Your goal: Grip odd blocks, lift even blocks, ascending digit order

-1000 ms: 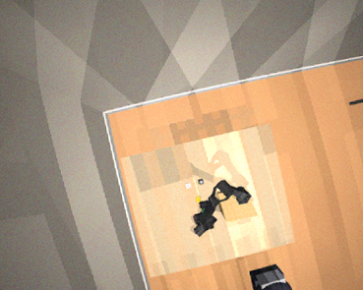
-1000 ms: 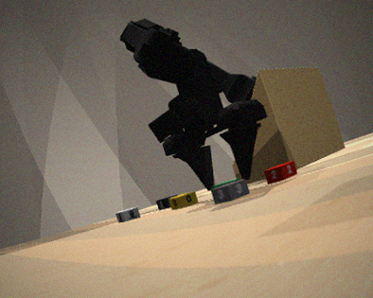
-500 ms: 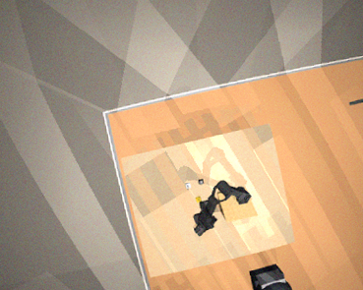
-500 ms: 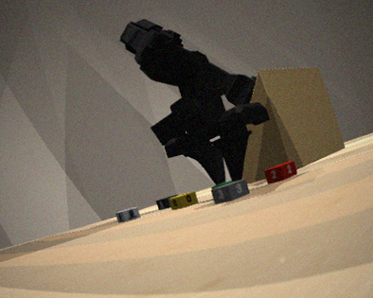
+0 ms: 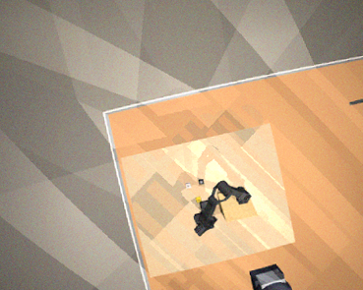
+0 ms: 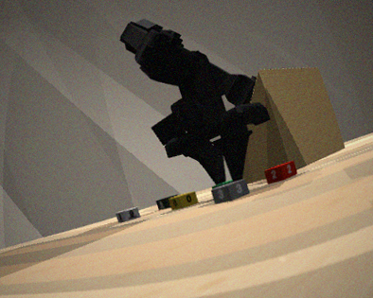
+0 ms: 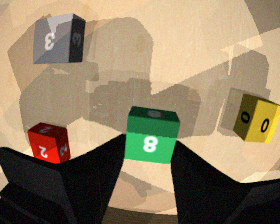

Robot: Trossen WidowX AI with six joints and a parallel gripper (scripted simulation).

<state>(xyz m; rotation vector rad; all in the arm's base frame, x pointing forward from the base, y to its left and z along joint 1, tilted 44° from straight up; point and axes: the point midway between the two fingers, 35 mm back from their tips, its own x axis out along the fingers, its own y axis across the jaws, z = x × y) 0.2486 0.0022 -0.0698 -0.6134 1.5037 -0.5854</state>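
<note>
The green block lies 1 cm ahead of my gripper tip. From my gripper tip the other things lie so: yellow block 9 cm to the right, 3 cm ahead; then grey block 7 cm to the left, 6 cm ahead; then red block 9 cm to the left, 2 cm behind.
</note>
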